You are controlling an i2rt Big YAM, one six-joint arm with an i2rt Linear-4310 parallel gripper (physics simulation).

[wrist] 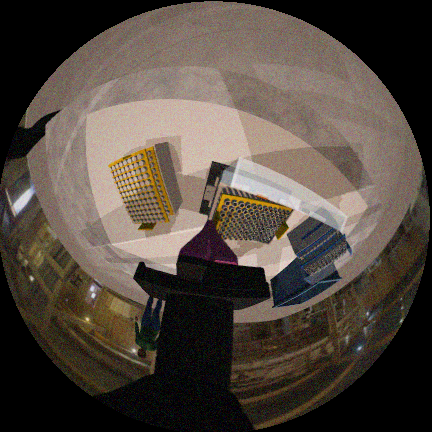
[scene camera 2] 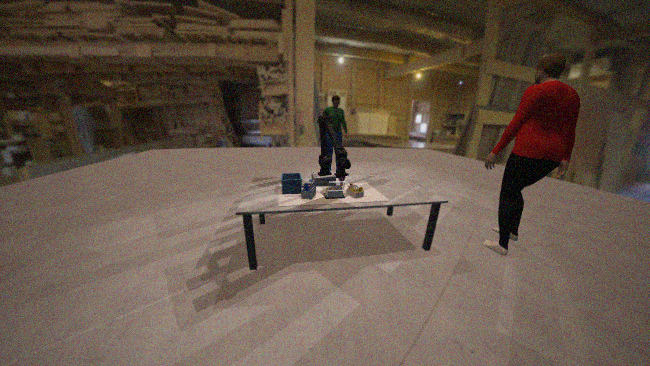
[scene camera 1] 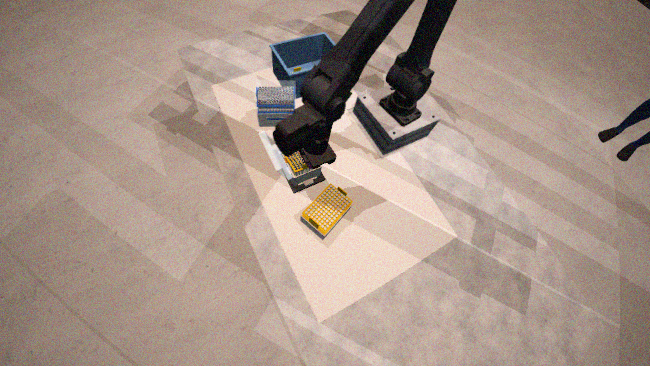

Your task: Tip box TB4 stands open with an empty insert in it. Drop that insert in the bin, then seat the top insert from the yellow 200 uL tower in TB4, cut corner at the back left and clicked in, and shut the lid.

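Tip box TB4 (scene camera 1: 305, 178) (scene camera 2: 334, 193) stands with its clear lid (scene camera 1: 271, 152) (wrist: 282, 188) swung open. A yellow insert (scene camera 1: 295, 161) (wrist: 250, 217) full of tips sits in it. My gripper (wrist: 208, 222) is shut with nothing between its purple fingers. The fingertips are at the insert's near corner; I cannot tell whether they touch it. The yellow 200 uL tower (scene camera 1: 326, 210) (wrist: 139, 185) (scene camera 2: 355, 189) stands apart in front of the box. The blue bin (scene camera 1: 297, 57) (wrist: 294, 285) (scene camera 2: 291, 183) stands at the back; its contents are hidden.
A blue tip tower (scene camera 1: 275, 105) (wrist: 318, 250) (scene camera 2: 308, 189) stands between TB4 and the bin. The arm's base (scene camera 1: 395, 120) is at the right. Everything stands on a table (scene camera 2: 340, 208). A person in red (scene camera 2: 541, 123) walks to the right, one in green (scene camera 2: 336, 119) behind.
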